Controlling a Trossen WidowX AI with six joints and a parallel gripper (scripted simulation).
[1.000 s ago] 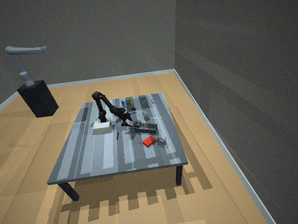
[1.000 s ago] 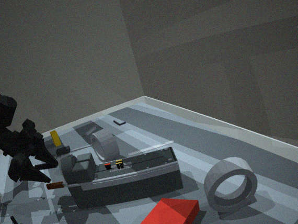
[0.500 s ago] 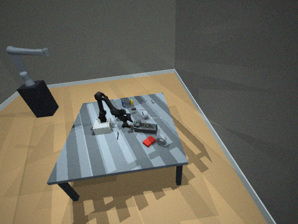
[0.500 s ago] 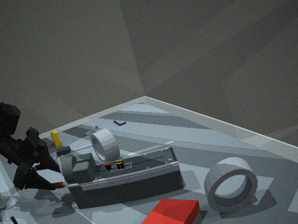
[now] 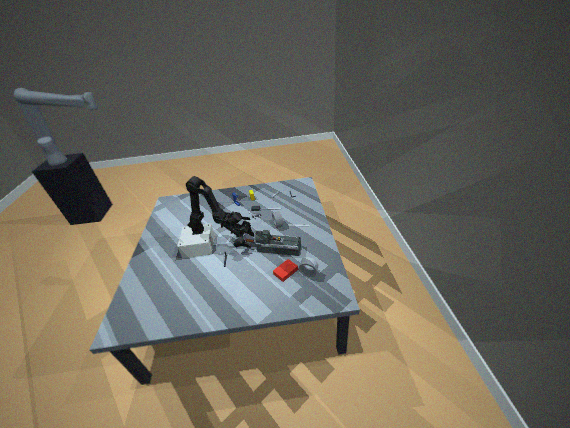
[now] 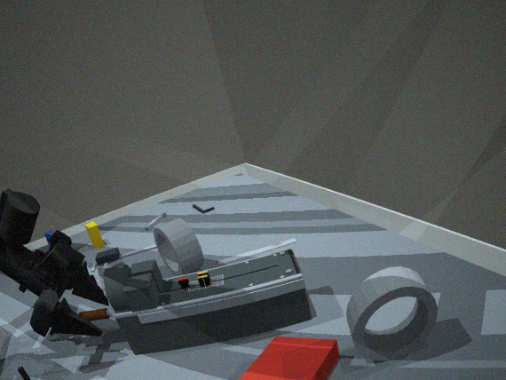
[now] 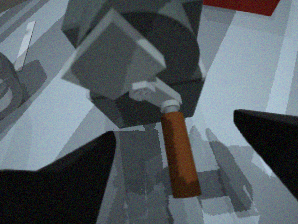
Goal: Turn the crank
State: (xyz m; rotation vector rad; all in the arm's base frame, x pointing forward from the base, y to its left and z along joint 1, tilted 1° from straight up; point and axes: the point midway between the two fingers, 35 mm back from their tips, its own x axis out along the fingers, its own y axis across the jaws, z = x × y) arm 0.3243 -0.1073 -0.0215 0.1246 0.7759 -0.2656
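The brown handle is 2 cm behind my gripper tip, 1 cm to the left of it and 1 cm above it. Round my gripper tip: yellow block: 2 cm behind, 57 cm to the left, 3 cm below; then blue clamp: 14 cm behind, 52 cm to the left; then red pointer: 13 cm ahead, 2 cm to the right, 3 cm above.
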